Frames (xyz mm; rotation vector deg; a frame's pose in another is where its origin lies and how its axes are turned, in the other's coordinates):
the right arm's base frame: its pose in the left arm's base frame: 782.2 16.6 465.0 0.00 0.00 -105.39
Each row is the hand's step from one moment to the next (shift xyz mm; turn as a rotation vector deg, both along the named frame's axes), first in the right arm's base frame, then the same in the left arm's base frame.
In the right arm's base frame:
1: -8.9 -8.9 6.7 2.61 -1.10 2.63
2: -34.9 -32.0 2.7 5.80 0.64 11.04
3: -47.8 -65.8 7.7 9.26 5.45 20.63
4: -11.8 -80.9 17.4 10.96 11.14 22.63
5: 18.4 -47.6 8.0 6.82 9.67 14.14
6: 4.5 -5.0 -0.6 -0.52 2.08 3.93
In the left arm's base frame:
1: -6.2 10.9 6.7 -1.75 -2.22 2.63
2: -21.6 42.1 2.7 -0.92 -5.76 11.04
3: -50.8 63.5 7.7 2.80 -10.37 20.63
4: -74.9 32.8 17.4 7.83 -13.52 22.63
5: -50.8 -5.1 8.0 7.51 -9.14 14.14
6: -6.0 -3.0 -0.6 2.14 -0.05 3.93

